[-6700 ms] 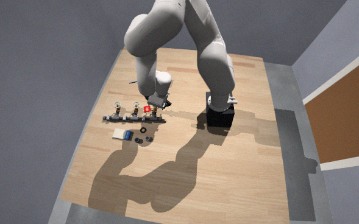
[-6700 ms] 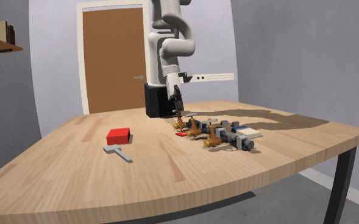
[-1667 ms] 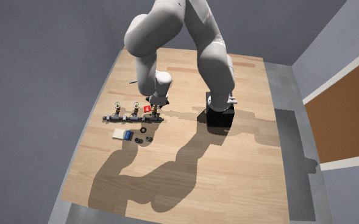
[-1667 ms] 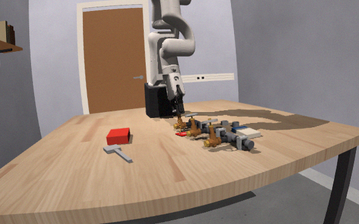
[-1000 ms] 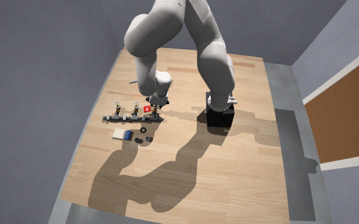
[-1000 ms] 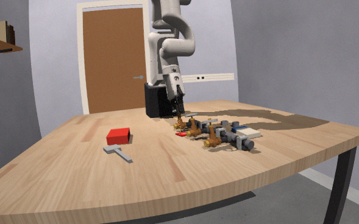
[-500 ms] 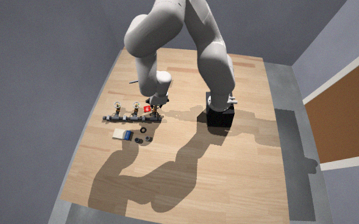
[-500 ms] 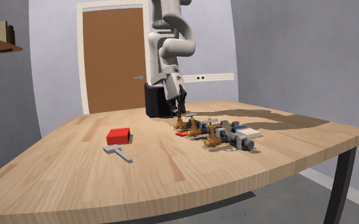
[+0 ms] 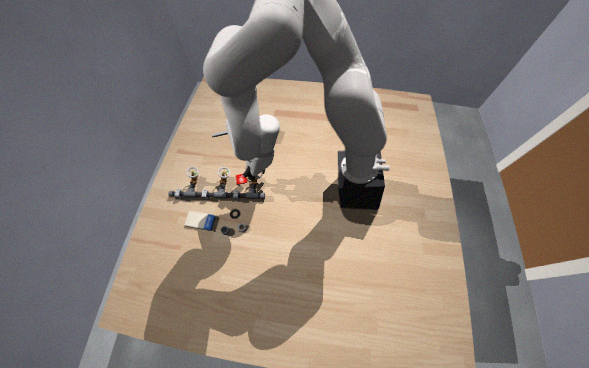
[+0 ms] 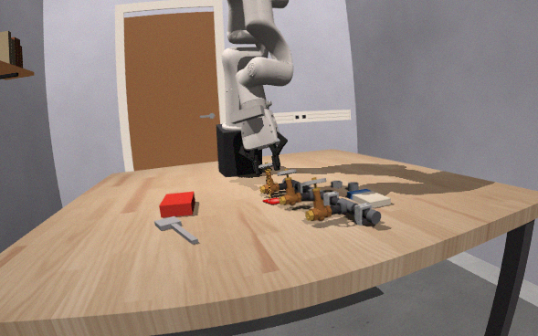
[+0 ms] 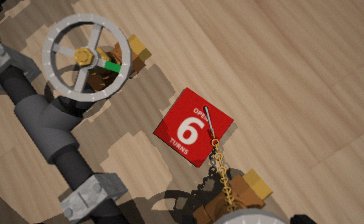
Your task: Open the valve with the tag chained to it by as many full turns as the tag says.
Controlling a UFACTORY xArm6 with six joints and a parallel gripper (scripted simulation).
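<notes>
Now: hand 8 cm short of the red tag, 8 cm above it and 1 cm to the left of it. The rest, counted from my hand: grey hammer-like tool: 24 cm to the right, 21 cm ahead, 8 cm below; then grey box: 21 cm to the left, 19 cm ahead, 7 cm below; then red box: 25 cm to the right, 7 cm below, 5 cm ahead.
</notes>
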